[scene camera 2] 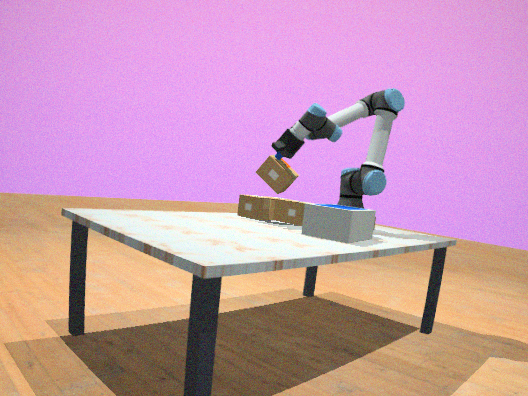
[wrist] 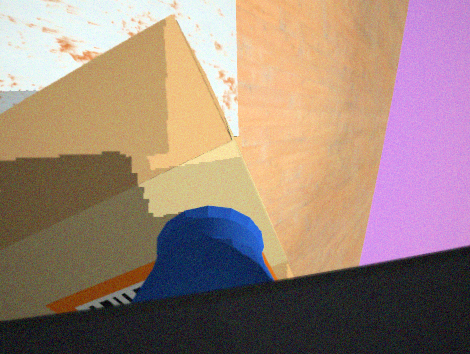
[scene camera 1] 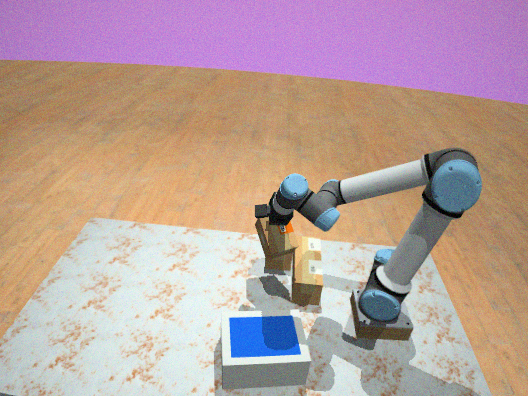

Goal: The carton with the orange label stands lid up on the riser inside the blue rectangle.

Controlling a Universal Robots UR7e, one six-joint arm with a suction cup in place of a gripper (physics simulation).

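Scene:
There's a riser that I can see in scene camera 1 and also in scene camera 2, but in the wrist view it's out of frame. On the riser, (scene camera 1: 271, 345) and (scene camera 2: 354, 208) are the same spot.

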